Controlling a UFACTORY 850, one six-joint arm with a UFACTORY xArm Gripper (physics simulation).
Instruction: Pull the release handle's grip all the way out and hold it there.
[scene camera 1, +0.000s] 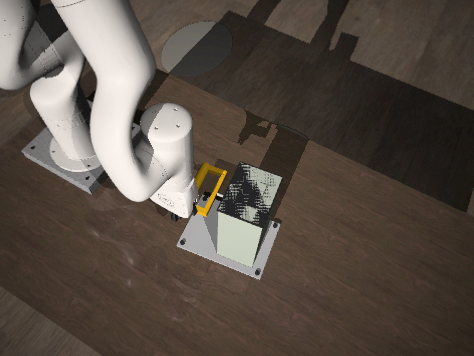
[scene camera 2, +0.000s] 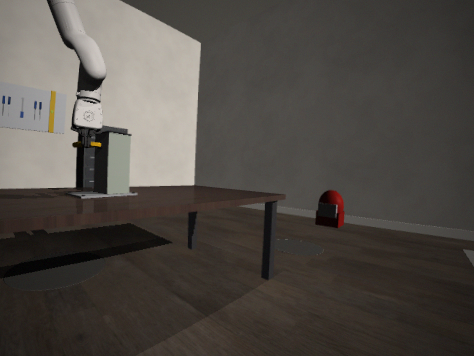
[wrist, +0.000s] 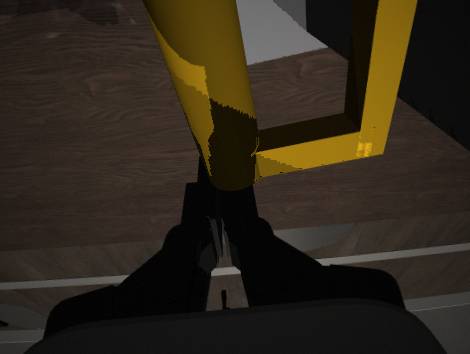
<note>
In view: the gripper (scene camera 1: 176, 215).
The gripper is seen too in scene camera 2 (scene camera 2: 85, 147) and in the wrist view (wrist: 220, 176).
</note>
